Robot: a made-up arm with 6 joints. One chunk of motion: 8 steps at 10 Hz.
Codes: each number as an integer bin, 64 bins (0 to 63) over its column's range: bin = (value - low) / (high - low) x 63, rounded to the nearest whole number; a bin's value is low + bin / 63 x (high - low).
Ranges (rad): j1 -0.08..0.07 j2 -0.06..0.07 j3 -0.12..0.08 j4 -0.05..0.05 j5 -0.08..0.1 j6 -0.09..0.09
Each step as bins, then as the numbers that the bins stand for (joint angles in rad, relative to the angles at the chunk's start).
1 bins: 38 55 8 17 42 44
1 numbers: 0.0105 0.0535 -0.0946 -0.0230 0.0400 0.0357
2 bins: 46 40 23 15 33 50
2 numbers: 0.0295 0.0225 -0.0470 -0.0262 0.0143 0.0529
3 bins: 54 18 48 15 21 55
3 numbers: 0.0486 -0.0229 0.0324 -0.0262 -0.0200 0.0671
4 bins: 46 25 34 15 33 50
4 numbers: 0.0295 -0.0084 -0.0121 -0.0262 0.0143 0.0529
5 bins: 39 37 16 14 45 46
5 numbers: 0.0129 0.0163 -0.0692 -0.0278 0.0486 0.0414
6 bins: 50 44 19 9 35 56
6 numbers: 0.0390 0.0308 -0.0597 -0.0357 0.0200 0.0700
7 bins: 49 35 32 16 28 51
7 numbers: 0.0367 0.0122 -0.0184 -0.0246 0.0000 0.0557
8 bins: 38 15 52 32 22 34
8 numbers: 0.0105 -0.0290 0.0451 0.0008 -0.0171 0.0071
